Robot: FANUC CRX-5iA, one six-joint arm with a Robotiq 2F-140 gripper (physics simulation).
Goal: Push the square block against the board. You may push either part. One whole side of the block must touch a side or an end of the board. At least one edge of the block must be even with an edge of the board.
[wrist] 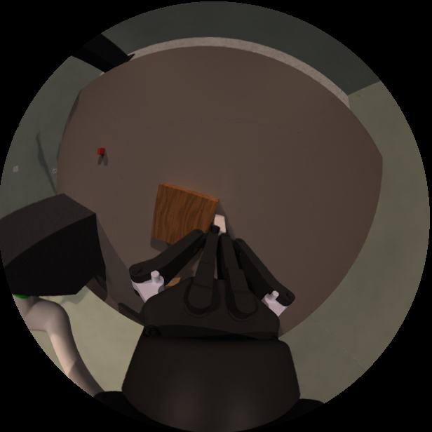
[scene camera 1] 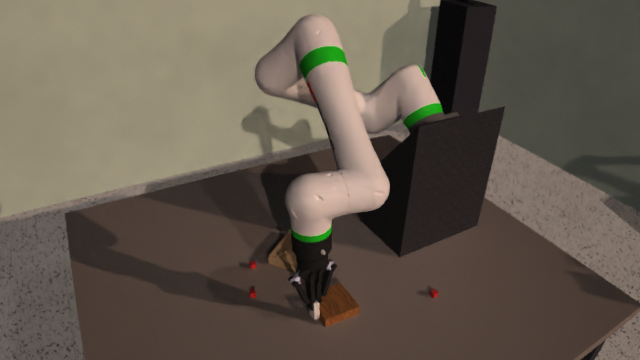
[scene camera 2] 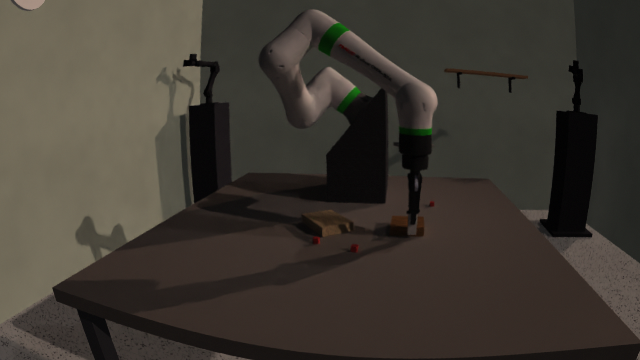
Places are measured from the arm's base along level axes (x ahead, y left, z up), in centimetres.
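Where they show: gripper, fingertip midpoint: [scene camera 1: 314,316] [scene camera 2: 411,234]; arm's base, origin of the base link: [scene camera 1: 434,139] [scene camera 2: 363,112].
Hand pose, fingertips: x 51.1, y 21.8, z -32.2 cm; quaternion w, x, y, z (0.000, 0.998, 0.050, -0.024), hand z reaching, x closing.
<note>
Each offset is from my fingertips to the top centre of the thing. Level surfaces: height alone.
The square block @(dy -1.6, dx -6.3, dz +1.8 cm) [scene camera 1: 341,303] [scene camera 2: 399,228] [wrist: 183,212], dark reddish-brown wood, lies flat on the table. The board @(dy -26.9, dx -6.1, dz +1.8 cm) [scene camera 1: 282,255] [scene camera 2: 327,223] [wrist: 173,282], lighter wood, lies flat apart from it; it is partly hidden behind the gripper in scene camera 1, and a sliver of it shows in the wrist view. My gripper [scene camera 1: 314,311] [scene camera 2: 412,229] [wrist: 217,221] is shut and empty. It points down, its fingertips low beside the block's left side in scene camera 1 and in front of the block in scene camera 2. Whether they touch the block is hard to tell.
Two small red cubes @(dy -26.5, dx +7.9, dz +0.5 cm) [scene camera 1: 252,265] @(dy -15.0, dx +12.0, dz +0.5 cm) [scene camera 1: 252,294] [scene camera 2: 316,240] [scene camera 2: 354,248] lie near the board. Another red cube @(dy +7.0, dx -34.4, dz +0.5 cm) [scene camera 1: 434,293] [scene camera 2: 431,204] [wrist: 101,151] lies beyond the block. The arm's black stand [scene camera 1: 445,185] [scene camera 2: 357,175] [wrist: 50,245] rises from the table @(dz -1.2 cm) [scene camera 1: 150,320] [scene camera 2: 350,300].
</note>
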